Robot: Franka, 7 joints.
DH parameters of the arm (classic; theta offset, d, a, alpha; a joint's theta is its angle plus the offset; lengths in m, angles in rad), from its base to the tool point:
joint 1: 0 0.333 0 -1.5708
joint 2: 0 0 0 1.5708
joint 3: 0 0.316 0.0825 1.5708
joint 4: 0 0 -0.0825 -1.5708
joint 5: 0 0.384 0 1.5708
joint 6: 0 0 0.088 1.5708
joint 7: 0 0.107 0 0
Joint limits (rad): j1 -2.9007..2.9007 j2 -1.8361..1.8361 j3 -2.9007..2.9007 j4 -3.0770..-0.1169 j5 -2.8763..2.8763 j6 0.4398..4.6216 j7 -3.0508..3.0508
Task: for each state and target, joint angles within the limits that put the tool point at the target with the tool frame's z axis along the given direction. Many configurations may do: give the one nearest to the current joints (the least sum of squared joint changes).
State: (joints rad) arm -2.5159 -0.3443 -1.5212 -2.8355 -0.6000 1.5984 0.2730
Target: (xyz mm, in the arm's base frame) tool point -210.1 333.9 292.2 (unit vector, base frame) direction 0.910 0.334 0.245
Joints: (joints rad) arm -2.6306 0.4472 -1.2182 -2.4760 -1.0460 1.4263 0.2730
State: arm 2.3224 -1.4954 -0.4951 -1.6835 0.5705 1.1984 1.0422
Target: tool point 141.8 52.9 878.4 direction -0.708 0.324 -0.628
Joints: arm 2.2086 -1.1636 -0.3611 -1.6086 0.2669 1.1744 1.0422
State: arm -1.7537 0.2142 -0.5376 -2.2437 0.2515 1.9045 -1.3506
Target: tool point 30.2 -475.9 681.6 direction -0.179 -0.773 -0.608
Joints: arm -1.5865 -0.4200 0.0551 -2.1255 -0.3643 2.5723 -1.3506
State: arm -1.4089 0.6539 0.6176 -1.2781 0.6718 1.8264 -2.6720
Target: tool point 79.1 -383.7 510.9 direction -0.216 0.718 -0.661
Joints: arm -1.6825 -0.2021 0.3083 -2.0041 -0.0431 0.9685 -2.6720
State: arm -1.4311 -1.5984 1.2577 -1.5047 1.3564 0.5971 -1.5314
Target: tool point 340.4 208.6 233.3 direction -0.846 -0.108 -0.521
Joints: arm -1.3365 -1.7739 1.4839 -2.1293 0.9381 0.5429 -1.5314
